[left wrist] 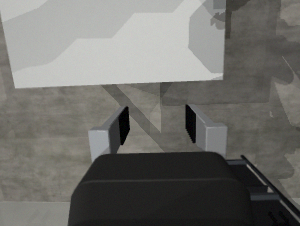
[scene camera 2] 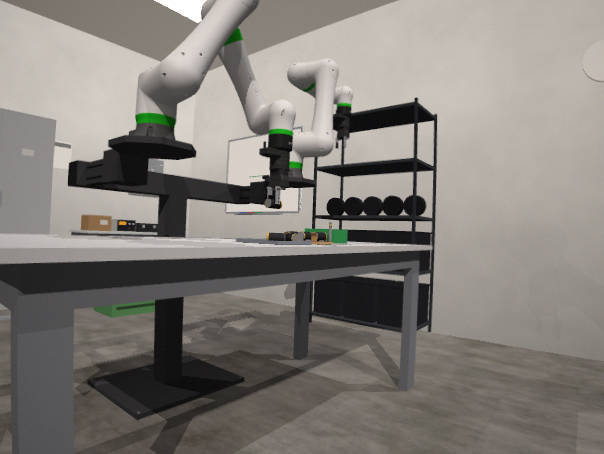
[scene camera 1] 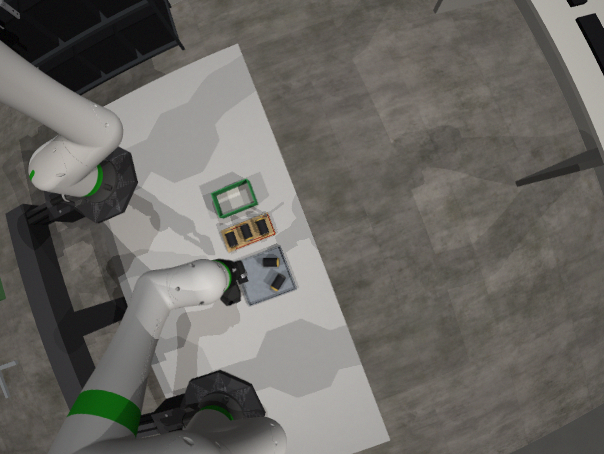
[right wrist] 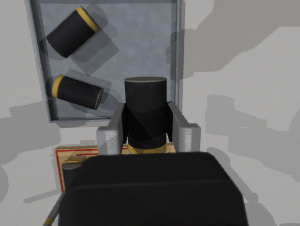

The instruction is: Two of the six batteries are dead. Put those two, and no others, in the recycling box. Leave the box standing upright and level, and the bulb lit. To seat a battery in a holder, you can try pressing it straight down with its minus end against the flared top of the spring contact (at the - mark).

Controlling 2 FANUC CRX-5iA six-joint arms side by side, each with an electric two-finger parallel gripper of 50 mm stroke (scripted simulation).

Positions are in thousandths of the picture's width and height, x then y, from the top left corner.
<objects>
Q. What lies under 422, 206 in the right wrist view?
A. A grey tray.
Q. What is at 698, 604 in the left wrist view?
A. The left gripper.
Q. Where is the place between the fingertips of the right gripper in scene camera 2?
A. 453, 450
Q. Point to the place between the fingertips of the right gripper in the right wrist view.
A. At 488, 507
</objects>
